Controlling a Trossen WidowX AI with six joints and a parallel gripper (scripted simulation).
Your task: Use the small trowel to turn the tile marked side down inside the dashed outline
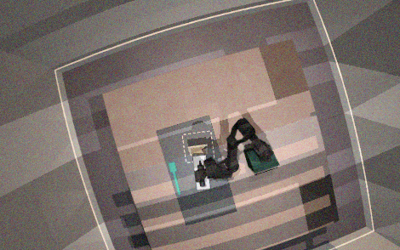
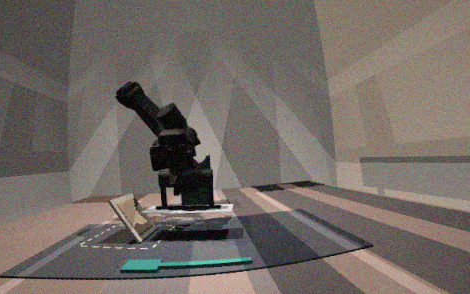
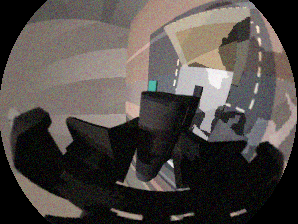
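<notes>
Now: the dark mat 30 mm to the left of my gripper tip and 130 mm below it. Round my gripper tip: tile: 30 mm behind, 110 mm to the right, 70 mm below; then small trowel: 30 mm behind, 10 mm below; then green paddle-shaped trowel: 140 mm ahead, 20 mm to the left, 110 mm below.
</notes>
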